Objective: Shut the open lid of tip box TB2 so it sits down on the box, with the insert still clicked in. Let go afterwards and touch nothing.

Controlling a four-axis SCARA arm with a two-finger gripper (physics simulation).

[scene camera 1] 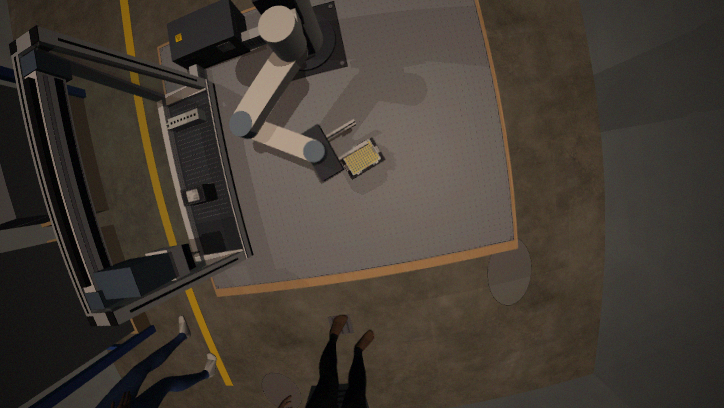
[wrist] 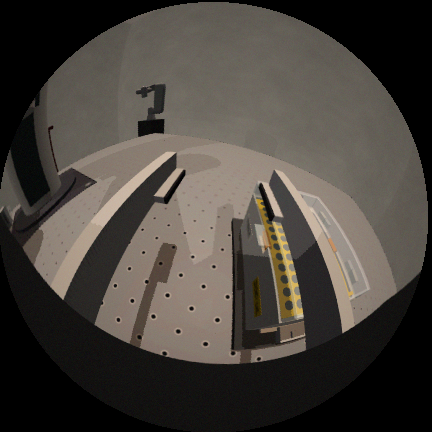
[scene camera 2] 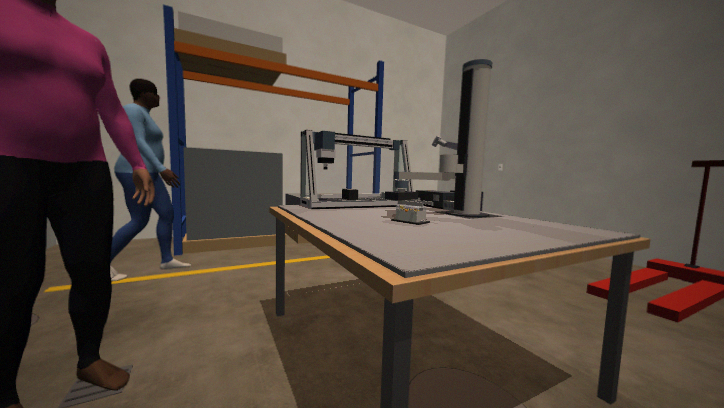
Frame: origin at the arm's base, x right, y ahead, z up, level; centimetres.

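Where they show: gripper, fingertip midpoint: [scene camera 1: 360, 131] [wrist: 223, 168] [scene camera 2: 428, 204]; arm's base, link origin: [wrist: 44, 202] [scene camera 2: 466, 216].
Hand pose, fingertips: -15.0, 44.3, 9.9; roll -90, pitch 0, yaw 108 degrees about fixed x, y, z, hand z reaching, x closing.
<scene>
Things, the pixels of their top centre, and the offset from my fingertips, as dx, dy, dz. "spot": a spot on its surface instead.
- Tip box TB2, top centre: [wrist: 317, 227] [scene camera 1: 361, 157] [scene camera 2: 411, 206] +1.8, +8.9, -0.9
- clear lid, surface spot: [wrist: 361, 279] spot: +5.4, +13.6, -0.9
- white rack, surface spot: [scene camera 1: 183, 119] spot: +71.2, -23.5, +0.7
- black block, surface spot: [scene camera 1: 209, 192] spot: +66.5, +8.9, +0.3
- dark cabinet, surface spot: [scene camera 1: 202, 35] spot: +53.7, -53.1, +2.8
Tip box TB2 [scene camera 2: 411, 217] [wrist: 261, 265] stands upright on the table on a dark base. Its yellow insert [scene camera 1: 362, 159] [wrist: 285, 272] with rows of round holes lies level inside. The clear lid [wrist: 361, 279] shows beyond the right finger in the wrist view. The finger hides its middle, so how far down it sits cannot be told. My gripper [scene camera 1: 363, 132] [wrist: 223, 168] is shut to its narrowest, its two long fingers still apart with nothing between them. The right finger is over the box's near long side; the left finger is off to the side, above the table.
A gantry frame [scene camera 1: 218, 152] stands along the table's left side, with a white rack [scene camera 1: 183, 119] and a black block [scene camera 1: 209, 192] on its deck. A dark cabinet [scene camera 1: 202, 35] stands beside the arm's base. Two people are near the table.
</scene>
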